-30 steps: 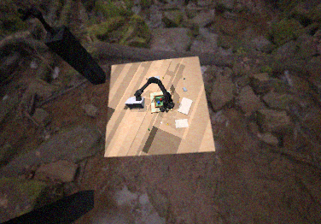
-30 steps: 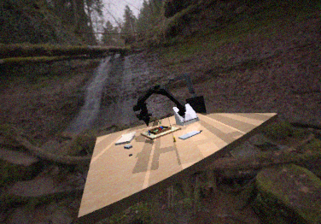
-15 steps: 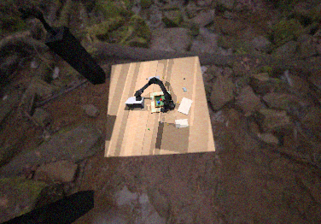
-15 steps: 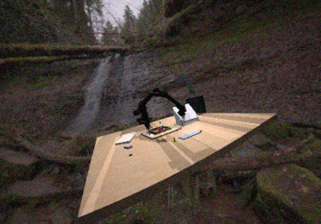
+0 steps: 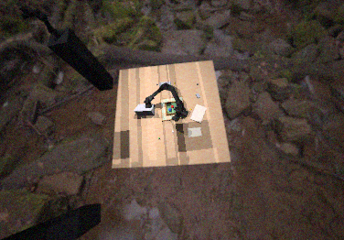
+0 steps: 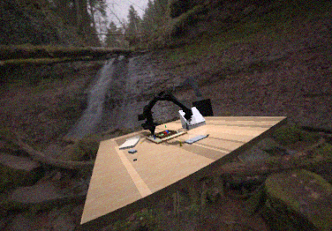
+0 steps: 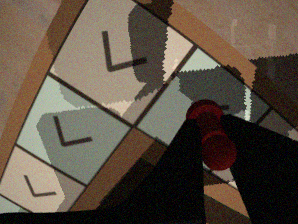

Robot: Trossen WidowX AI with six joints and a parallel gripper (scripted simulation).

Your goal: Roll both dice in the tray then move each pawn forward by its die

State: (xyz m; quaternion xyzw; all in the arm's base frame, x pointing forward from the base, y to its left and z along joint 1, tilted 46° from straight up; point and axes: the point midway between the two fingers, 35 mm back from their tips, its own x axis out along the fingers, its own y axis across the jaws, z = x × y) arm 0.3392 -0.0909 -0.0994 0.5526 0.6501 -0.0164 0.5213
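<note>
Now: the blue pawn 5 cm ahead of my gripper tip, 13 cm to the left of it and 1 cm above it.
</note>
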